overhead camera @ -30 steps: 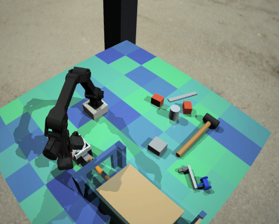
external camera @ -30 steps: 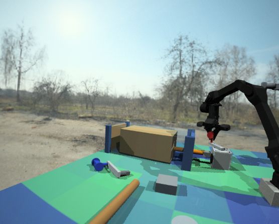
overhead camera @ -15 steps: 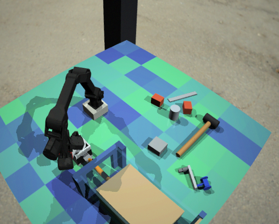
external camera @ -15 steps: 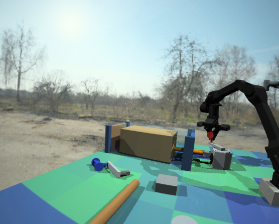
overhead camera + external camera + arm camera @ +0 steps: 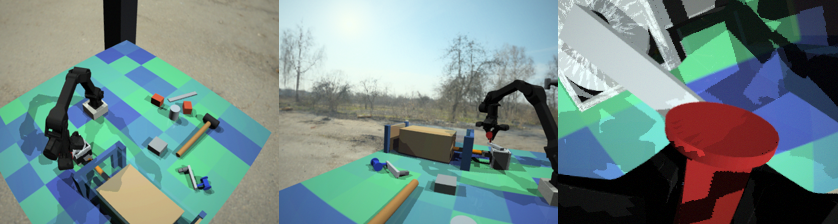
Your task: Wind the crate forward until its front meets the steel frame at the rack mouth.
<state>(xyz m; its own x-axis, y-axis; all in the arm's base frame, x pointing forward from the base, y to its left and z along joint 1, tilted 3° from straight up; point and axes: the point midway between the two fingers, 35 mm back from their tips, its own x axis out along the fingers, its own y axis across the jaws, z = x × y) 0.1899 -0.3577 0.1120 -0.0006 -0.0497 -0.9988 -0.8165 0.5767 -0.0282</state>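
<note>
My gripper tip is now 20 mm below the red knob. The rest, counted from my gripper tip: grey winch (90 mm to the left, 80 mm below, 50 mm behind); then red-knobbed crank (40 mm to the left, 10 mm below, 10 mm behind); then blue frame (120 mm ahead, 80 mm to the left, 10 mm below).
</note>
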